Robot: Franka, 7 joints.
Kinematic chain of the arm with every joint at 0, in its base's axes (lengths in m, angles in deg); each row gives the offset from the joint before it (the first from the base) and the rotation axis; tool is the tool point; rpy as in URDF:
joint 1: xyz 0 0 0.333 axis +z
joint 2: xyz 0 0 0 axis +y
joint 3: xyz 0 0 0.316 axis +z
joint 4: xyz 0.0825 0 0 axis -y
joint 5: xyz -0.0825 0 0.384 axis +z
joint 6: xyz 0 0 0 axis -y
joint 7: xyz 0.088 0 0 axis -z
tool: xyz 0 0 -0.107 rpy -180 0 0
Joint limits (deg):
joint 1: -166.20..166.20
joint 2: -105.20..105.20
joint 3: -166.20..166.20
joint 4: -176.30..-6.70
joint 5: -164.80..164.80
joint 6: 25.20..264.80
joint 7: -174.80..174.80
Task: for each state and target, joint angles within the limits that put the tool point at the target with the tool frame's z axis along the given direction. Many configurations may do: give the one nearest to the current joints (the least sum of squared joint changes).
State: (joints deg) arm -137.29 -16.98 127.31 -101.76 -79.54 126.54 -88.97
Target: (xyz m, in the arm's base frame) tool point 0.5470 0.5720 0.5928 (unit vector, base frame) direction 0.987 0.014 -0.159
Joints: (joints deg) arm -120.11 -42.49 154.96 -50.41 -59.45 139.12 -88.97
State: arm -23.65 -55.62 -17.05 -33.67 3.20 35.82 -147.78
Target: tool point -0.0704 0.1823 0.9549 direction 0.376 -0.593 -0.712
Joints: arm -56.60 -46.56 7.73 -35.57 -0.81 33.54 -147.78
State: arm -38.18 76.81 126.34 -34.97 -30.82 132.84 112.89
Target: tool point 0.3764 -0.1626 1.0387 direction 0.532 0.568 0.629
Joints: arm -58.65 59.05 148.63 -62.44 -44.62 154.41 112.89
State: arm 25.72 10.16 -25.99 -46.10 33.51 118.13 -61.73
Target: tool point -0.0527 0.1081 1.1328 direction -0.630 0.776 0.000
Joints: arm 62.67 -20.71 1.83 -38.84 65.97 98.21 -61.73
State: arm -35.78 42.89 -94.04 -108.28 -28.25 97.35 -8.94
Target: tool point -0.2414 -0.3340 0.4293 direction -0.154 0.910 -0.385
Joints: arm -25.07 43.24 -102.16 -127.05 -16.31 79.25 -8.94
